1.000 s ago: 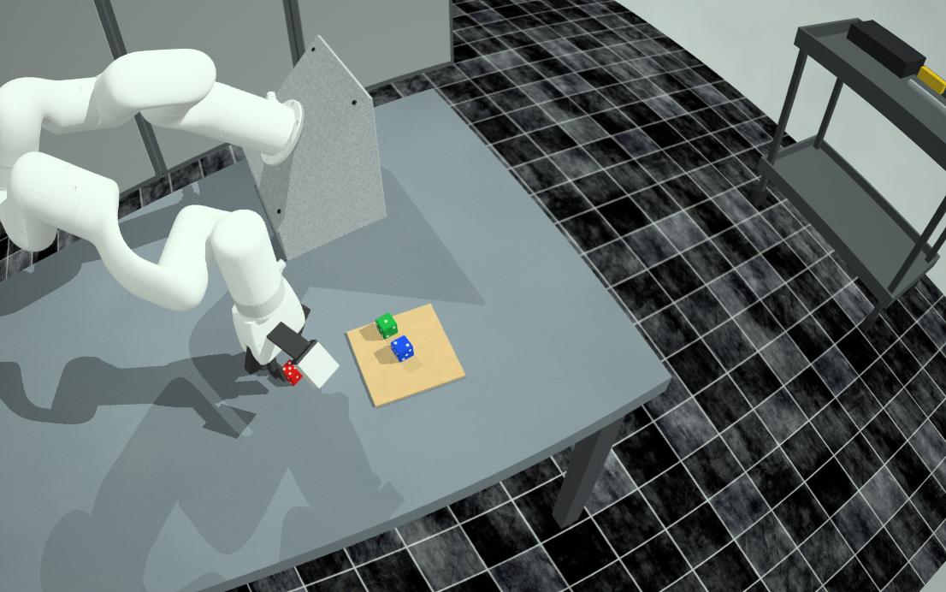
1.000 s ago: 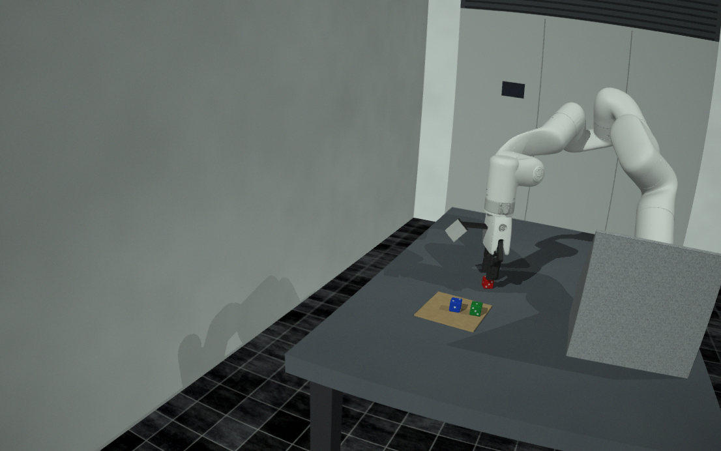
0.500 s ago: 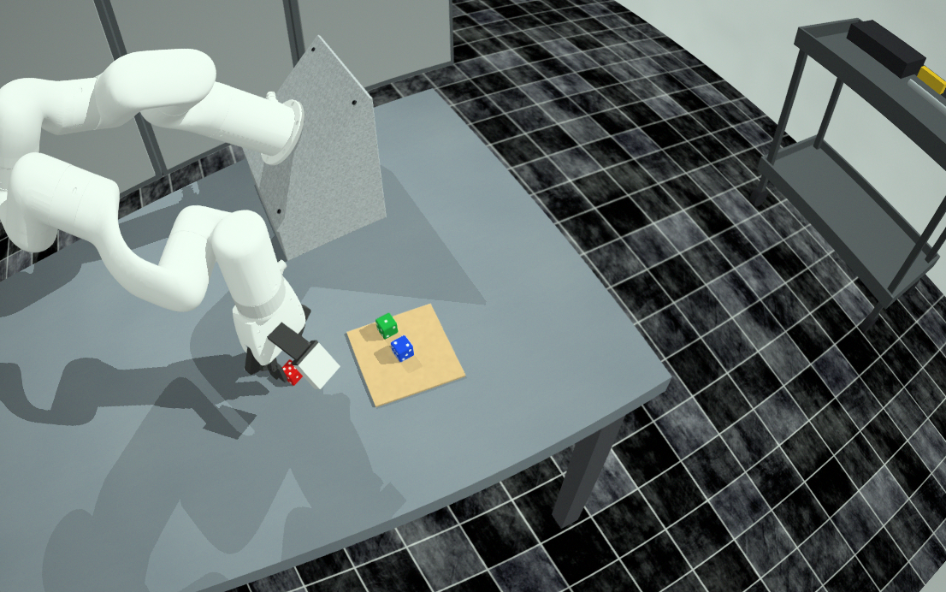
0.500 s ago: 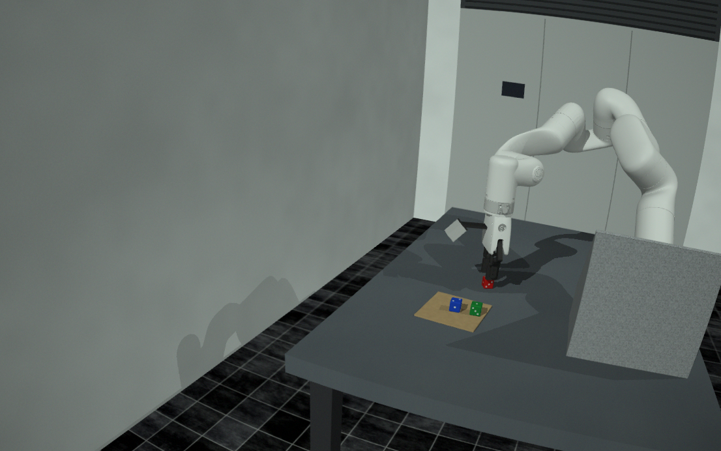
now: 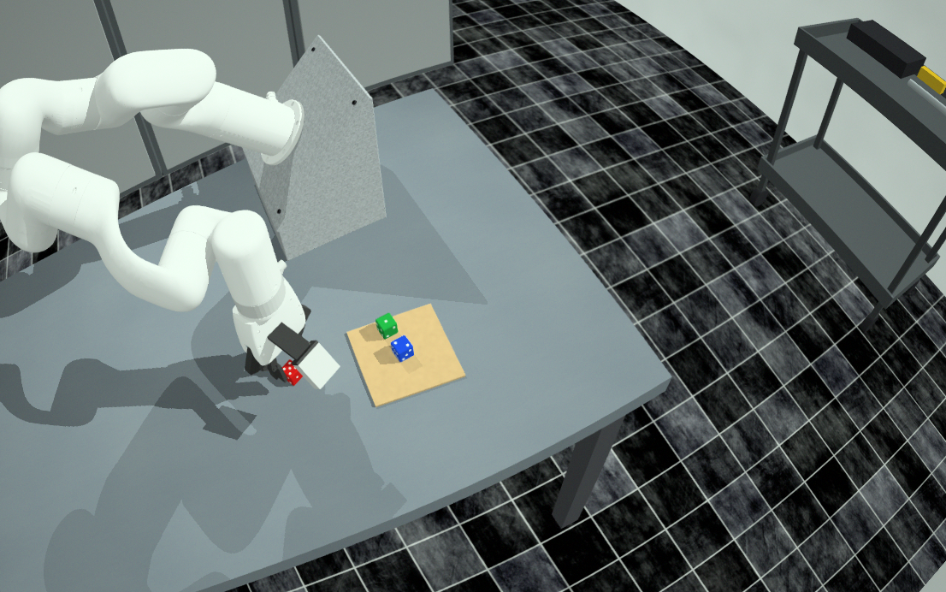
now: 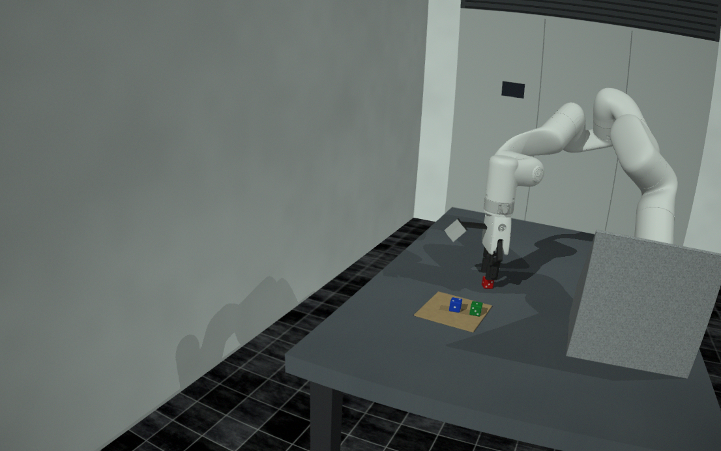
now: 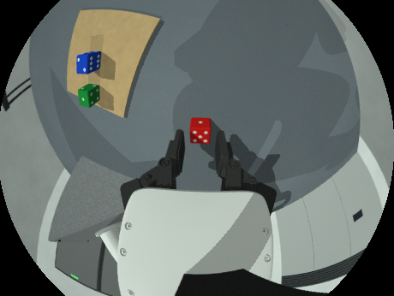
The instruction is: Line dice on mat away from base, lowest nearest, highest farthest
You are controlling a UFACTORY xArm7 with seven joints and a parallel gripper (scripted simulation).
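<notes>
Now: the red die 40 mm below my hand. Round my hand: green die: 30 mm behind, 170 mm to the left, 30 mm below; tan mat: 20 mm ahead, 180 mm to the left, 50 mm below; blue die: 20 mm ahead, 180 mm to the left, 30 mm below.
</notes>
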